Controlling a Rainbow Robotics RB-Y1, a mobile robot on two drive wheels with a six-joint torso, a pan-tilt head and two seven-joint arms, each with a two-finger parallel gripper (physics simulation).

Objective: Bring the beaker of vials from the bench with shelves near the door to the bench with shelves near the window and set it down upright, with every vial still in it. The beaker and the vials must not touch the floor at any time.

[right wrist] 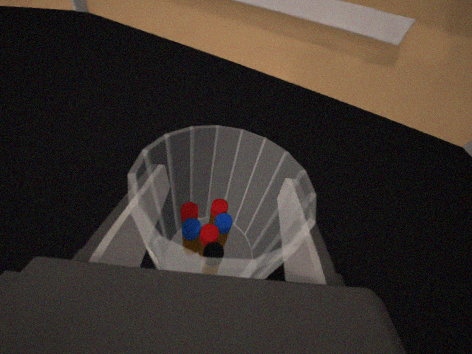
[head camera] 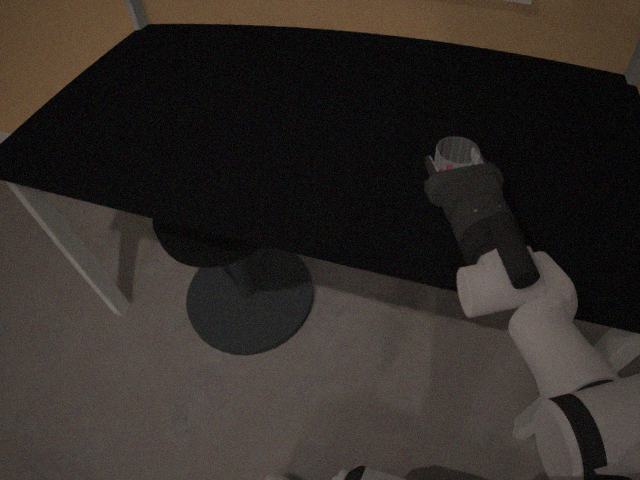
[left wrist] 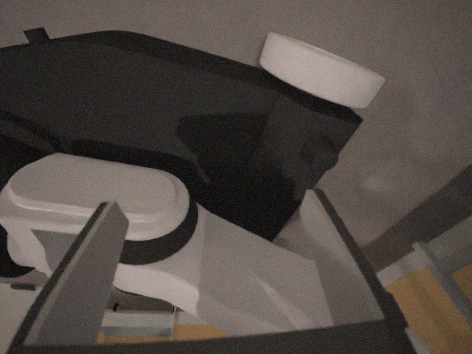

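A clear beaker [head camera: 457,149] [right wrist: 230,155] is held upright between the fingers of my right gripper [head camera: 454,162] [right wrist: 224,182], which is shut on it. Several vials [right wrist: 207,232] with red, blue and black caps stand inside the beaker; some red caps show through its wall in the head view. The beaker is over the black top of a bench [head camera: 258,129] [right wrist: 75,90], in its right part; whether its base touches the top cannot be told. My left gripper [left wrist: 213,206] is open and empty, its fingers wide apart above the robot's own base.
A stool with a round dark base [head camera: 248,310] stands at the bench's front edge, left of centre, its seat partly under the top. A pale bench leg [head camera: 72,258] is at the left. An orange-brown wall or panel [head camera: 310,12] [right wrist: 300,55] lies behind the bench.
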